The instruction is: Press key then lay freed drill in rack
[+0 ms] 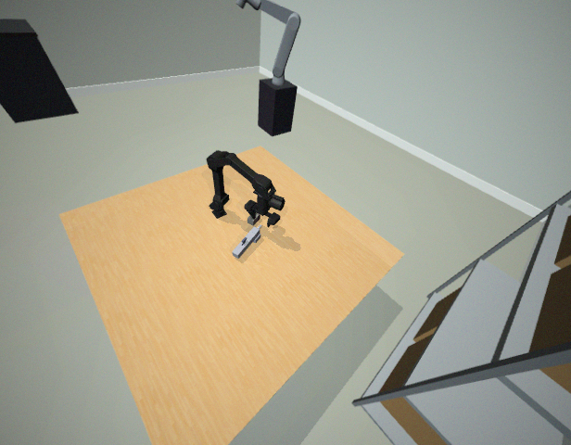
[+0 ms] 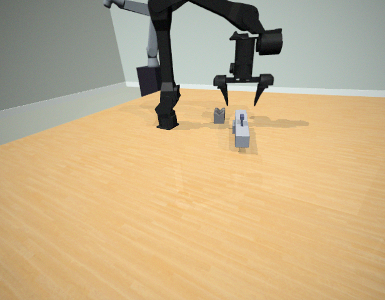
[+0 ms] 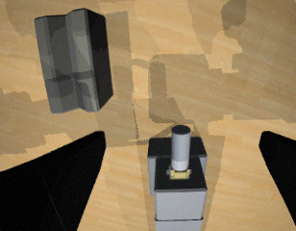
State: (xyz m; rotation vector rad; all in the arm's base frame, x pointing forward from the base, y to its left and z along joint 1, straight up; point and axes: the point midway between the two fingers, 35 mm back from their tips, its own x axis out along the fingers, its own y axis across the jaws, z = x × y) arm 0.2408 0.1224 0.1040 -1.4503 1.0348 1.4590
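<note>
Now: the drill 6 cm to the right of my gripper tip, 2 cm below it and 2 cm ahead of it. From my gripper tip the other things lie so: rack 9 cm behind, 5 cm below, 1 cm to the left; dark key 14 cm to the right, 5 cm ahead, 2 cm below; light grey block 12 cm to the right, 4 cm ahead, 3 cm below.
</note>
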